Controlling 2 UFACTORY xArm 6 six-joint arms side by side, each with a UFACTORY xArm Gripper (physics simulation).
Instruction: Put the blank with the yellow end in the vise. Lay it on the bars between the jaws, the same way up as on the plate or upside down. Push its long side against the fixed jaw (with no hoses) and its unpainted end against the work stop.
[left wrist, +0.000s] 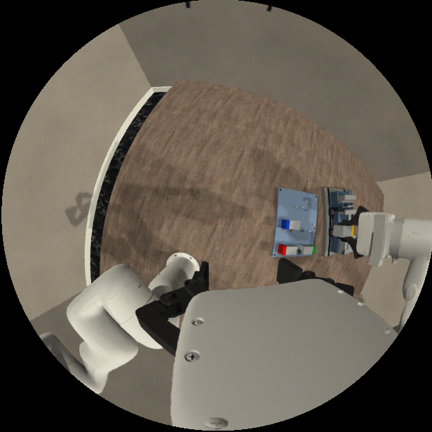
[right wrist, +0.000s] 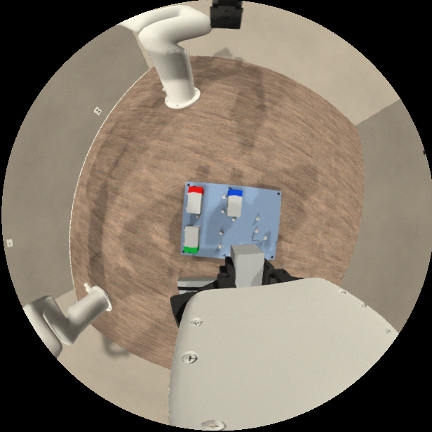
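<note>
The blank with the yellow end (left wrist: 344, 230) (right wrist: 248, 267) is held by my right gripper (left wrist: 339, 229) (right wrist: 242, 266), which is shut on it. In the left wrist view the blank shows in front of the vise (left wrist: 327, 220), its yellow end toward the right arm and its unpainted end toward the plate (left wrist: 296, 200) (right wrist: 207, 215). In the right wrist view the unpainted end overlaps the plate's near edge. A grey part of the vise (right wrist: 192, 283) shows there beside the fingers; the rest is hidden. My left gripper (left wrist: 244, 271) is open and empty, far from the blank.
On the plate lie a red-ended blank (left wrist: 287, 249) (right wrist: 195, 201), a green-ended blank (left wrist: 306, 249) (right wrist: 191, 237) and a blue-ended blank (left wrist: 291, 225) (right wrist: 234, 204), with small pegs around them. The vise stands close beside the plate, on the right arm's side.
</note>
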